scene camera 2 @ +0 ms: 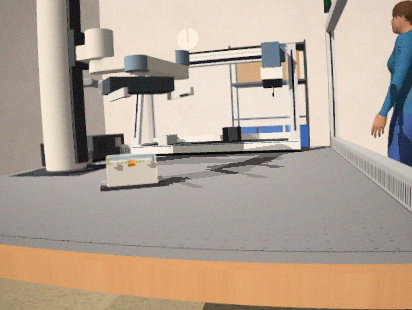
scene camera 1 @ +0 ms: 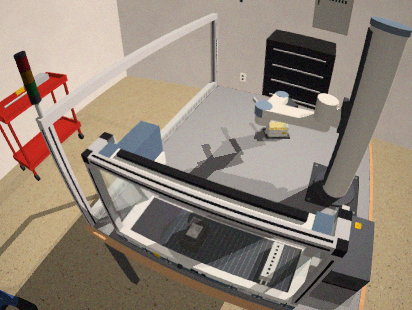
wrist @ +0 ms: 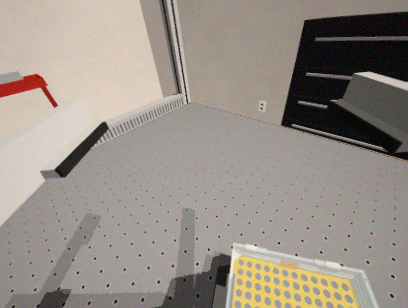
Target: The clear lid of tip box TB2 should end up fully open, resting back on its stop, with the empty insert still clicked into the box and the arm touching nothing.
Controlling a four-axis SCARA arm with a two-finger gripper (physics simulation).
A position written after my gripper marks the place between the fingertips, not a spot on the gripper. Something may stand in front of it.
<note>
In view: my gripper [scene camera 2: 160, 91].
My gripper is seen too in the wrist view [wrist: 213, 102].
</note>
